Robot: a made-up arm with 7 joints.
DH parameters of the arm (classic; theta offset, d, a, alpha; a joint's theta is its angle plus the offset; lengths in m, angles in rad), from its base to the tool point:
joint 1: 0 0.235 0 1.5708
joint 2: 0 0.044 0 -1.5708
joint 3: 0 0.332 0.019 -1.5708
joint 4: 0 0.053 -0.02 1.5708
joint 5: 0 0.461 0 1.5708
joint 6: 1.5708 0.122 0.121 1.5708
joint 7: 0 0.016 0 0
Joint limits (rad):
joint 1: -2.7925..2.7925
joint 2: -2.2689..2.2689
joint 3: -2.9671..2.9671
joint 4: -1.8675..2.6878
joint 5: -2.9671..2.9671
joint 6: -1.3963..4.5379
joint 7: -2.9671..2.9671
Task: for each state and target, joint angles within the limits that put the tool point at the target. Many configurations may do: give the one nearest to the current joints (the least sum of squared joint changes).
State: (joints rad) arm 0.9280 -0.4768 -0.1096 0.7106 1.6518 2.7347 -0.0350
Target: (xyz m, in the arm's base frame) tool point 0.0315 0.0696 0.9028
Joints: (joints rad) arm 1.0077 0.2284 0.1381 0.3085 1.7565 2.8201 -0.0350
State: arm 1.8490 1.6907 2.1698 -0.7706 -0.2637 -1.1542 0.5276
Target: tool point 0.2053 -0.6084 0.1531
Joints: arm 1.1742 2.2689 1.9005 -1.4521 -0.4617 -1.3963 0.5276
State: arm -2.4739 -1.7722 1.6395 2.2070 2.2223 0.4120 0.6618
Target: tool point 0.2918 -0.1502 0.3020
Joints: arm -2.5384 -1.7090 1.4769 2.3953 2.1288 0.5443 0.6618
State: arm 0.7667 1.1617 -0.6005 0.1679 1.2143 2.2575 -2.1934
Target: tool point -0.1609 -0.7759 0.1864
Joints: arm 1.1299 1.6376 -0.6897 0.0723 1.1462 1.8417 -2.1934
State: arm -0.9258 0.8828 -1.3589 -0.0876 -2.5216 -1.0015 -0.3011
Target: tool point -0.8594 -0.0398 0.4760
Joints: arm -0.0895 1.3914 -1.4873 0.4386 -2.4417 -0.9037 -0.3011
